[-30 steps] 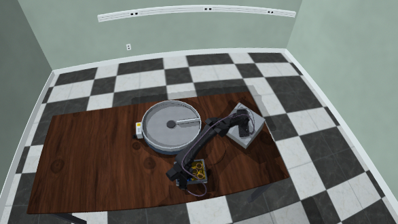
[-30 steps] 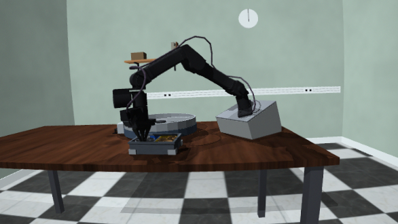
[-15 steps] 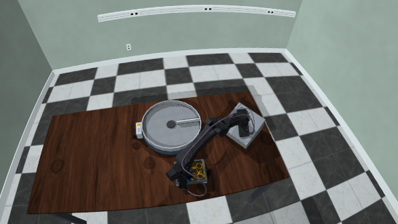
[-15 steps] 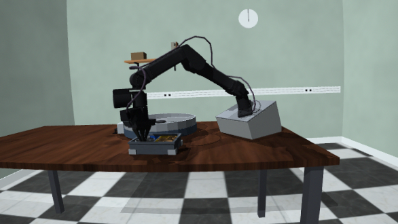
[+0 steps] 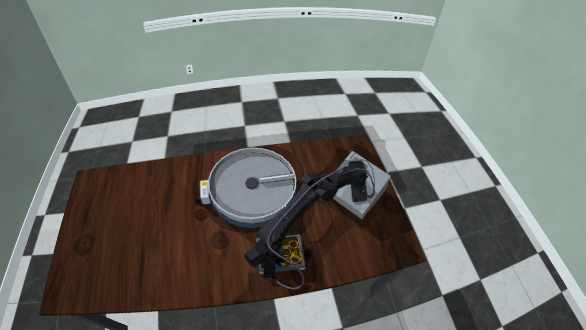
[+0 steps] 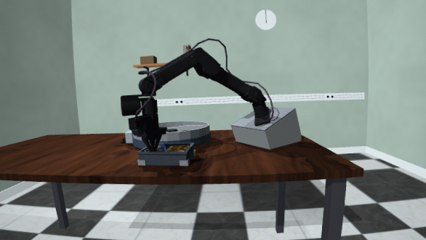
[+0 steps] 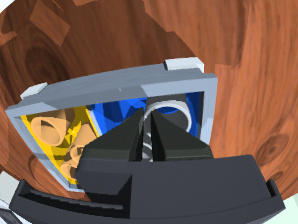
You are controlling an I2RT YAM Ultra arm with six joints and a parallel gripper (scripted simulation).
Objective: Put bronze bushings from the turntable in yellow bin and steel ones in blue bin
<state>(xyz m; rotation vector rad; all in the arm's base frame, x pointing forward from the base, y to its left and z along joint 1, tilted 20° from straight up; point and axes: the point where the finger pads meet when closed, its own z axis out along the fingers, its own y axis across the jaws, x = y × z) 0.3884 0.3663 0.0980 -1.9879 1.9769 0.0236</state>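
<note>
Now: hand 40 mm to the left of the blue bin, 30 mm above it and 10 mm short of it. From my hand the other things lie so: grey turntable 390 mm to the right, 120 mm ahead, 10 mm above; yellow bin 80 mm behind, 50 mm to the right, 30 mm below; bin tray 50 mm to the right, 40 mm behind, 20 mm below.
</note>
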